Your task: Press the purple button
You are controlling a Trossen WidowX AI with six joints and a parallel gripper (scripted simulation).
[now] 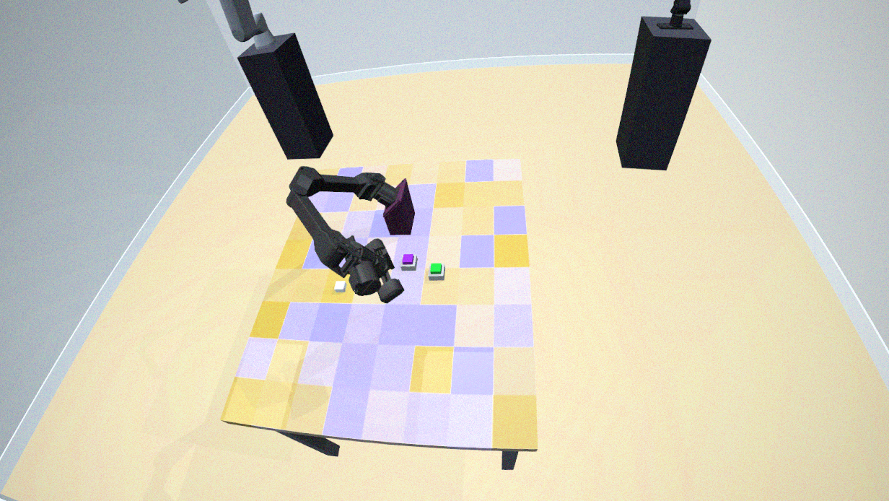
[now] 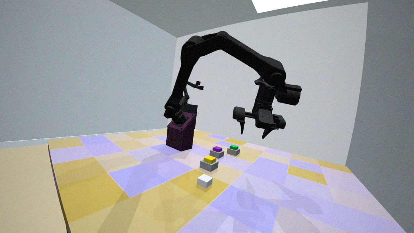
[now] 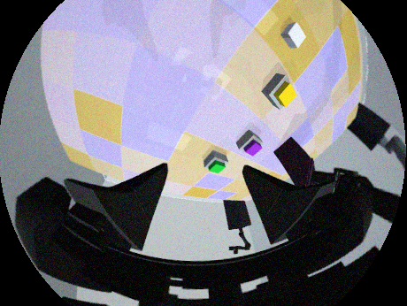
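My gripper tip is 14 cm past the purple button, 9 cm above it and 2 cm to the left of it. The rest, counted from my gripper tip: yellow button 14 cm to the right, 9 cm below, 8 cm behind; small white block 23 cm to the right, 11 cm below, 2 cm behind; green button 11 cm behind, 9 cm below, 8 cm to the left.
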